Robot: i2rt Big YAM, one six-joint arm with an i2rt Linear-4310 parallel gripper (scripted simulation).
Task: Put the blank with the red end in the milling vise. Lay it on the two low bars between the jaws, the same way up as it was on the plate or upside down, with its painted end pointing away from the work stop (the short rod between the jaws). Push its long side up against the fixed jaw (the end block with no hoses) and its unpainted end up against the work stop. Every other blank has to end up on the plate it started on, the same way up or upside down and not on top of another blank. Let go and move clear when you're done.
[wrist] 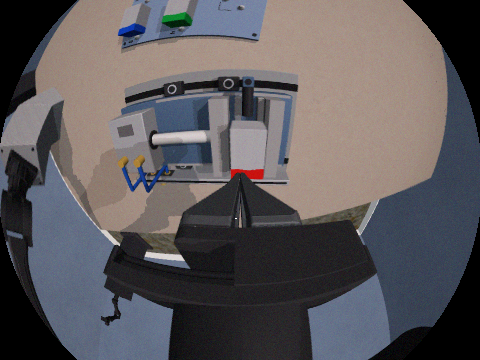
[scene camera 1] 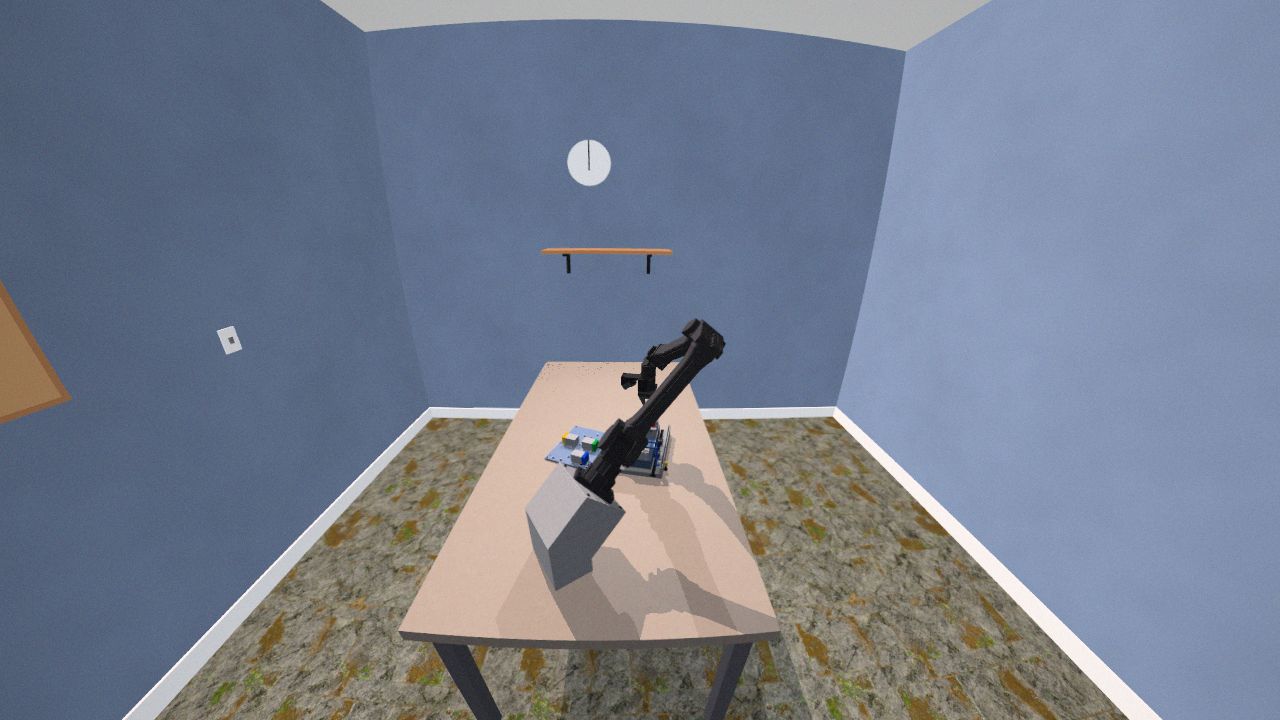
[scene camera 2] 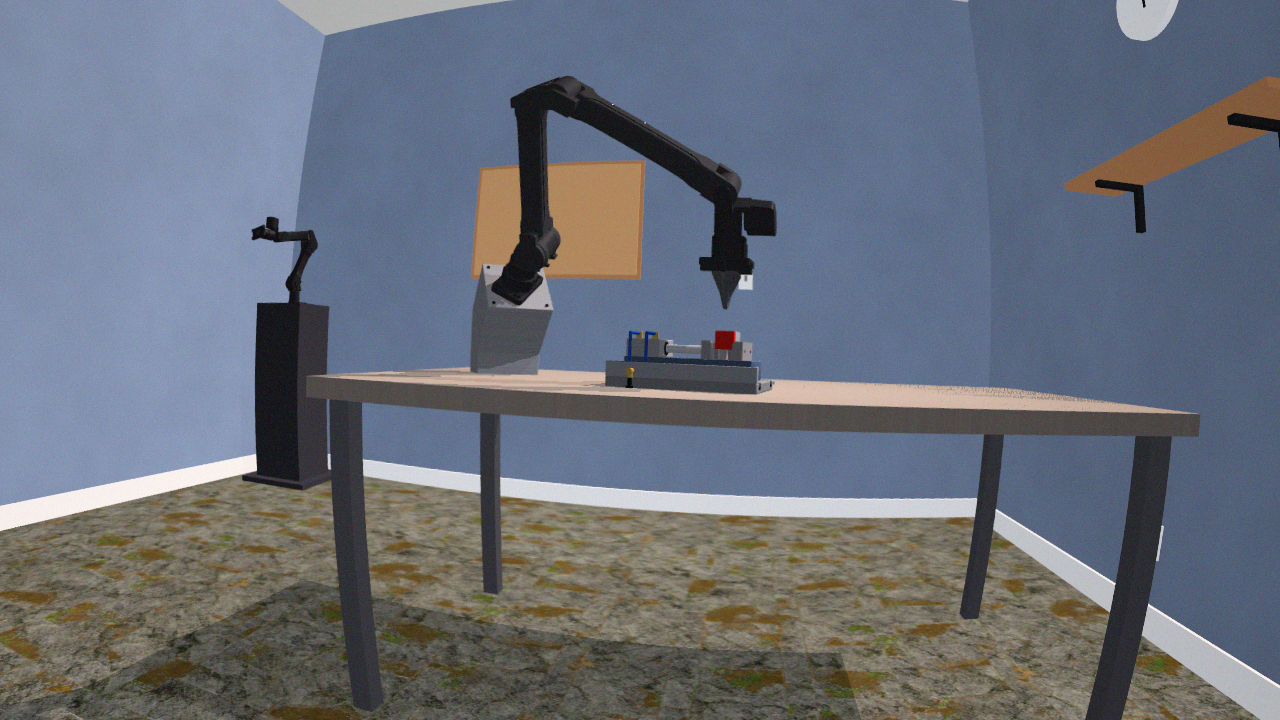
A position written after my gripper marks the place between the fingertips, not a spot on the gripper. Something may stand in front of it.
I see my gripper (scene camera 2: 725, 309).
My gripper is seen too in the wrist view (wrist: 240, 179).
